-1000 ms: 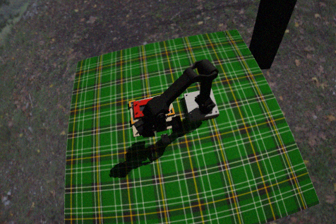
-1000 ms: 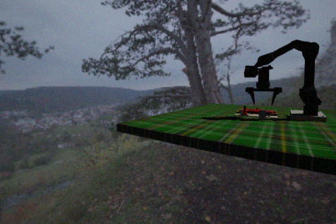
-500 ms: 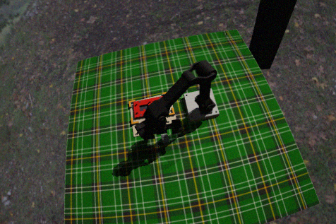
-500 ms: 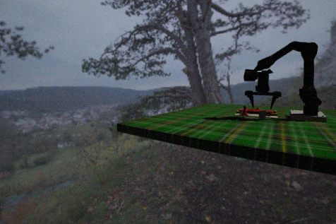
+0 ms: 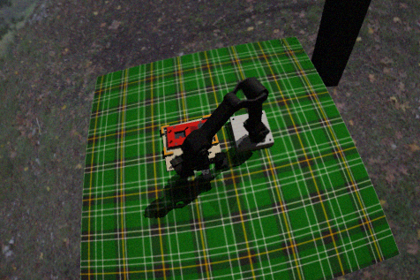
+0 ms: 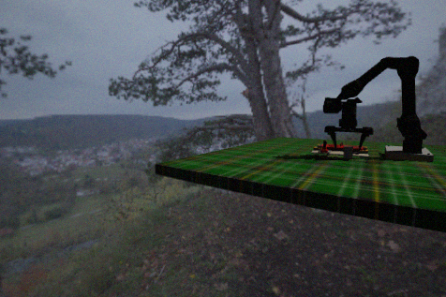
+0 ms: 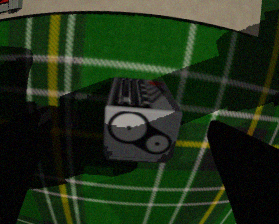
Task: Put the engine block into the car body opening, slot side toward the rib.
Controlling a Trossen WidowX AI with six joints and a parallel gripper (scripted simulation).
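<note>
My gripper tip is now 10 mm above the engine block.
</note>
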